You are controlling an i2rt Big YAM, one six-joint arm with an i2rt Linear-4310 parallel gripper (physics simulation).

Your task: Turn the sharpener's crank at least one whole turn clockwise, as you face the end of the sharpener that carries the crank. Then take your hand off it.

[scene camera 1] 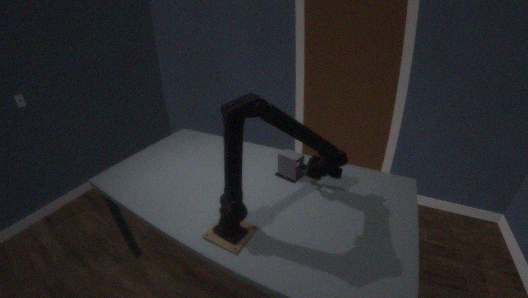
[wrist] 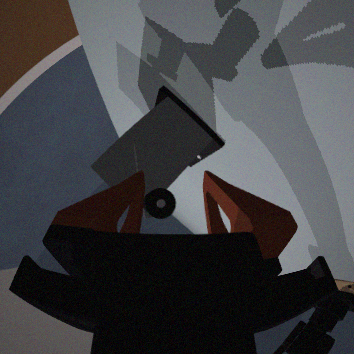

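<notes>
The sharpener (scene camera 1: 289,164) (wrist: 155,140), a grey box on a thin black base, stands upright near the table's far edge. In the wrist view, the crank's round black knob (wrist: 160,203) with a grey centre shows in the gap between the two reddish-brown fingers, nearer the left one. The rest of the crank is mostly hidden. My gripper (scene camera 1: 310,169) (wrist: 173,177) is partly open and holds nothing. In the scene view it is at the crank end of the sharpener, just right of the box. Whether a finger touches the knob cannot be told.
The pale table (scene camera 1: 165,170) carries the arm's wooden base plate (scene camera 1: 220,242) at its front edge. Arm shadows fall across the table to the right. Blue walls and a brown door panel (scene camera 1: 352,75) stand behind the far edge.
</notes>
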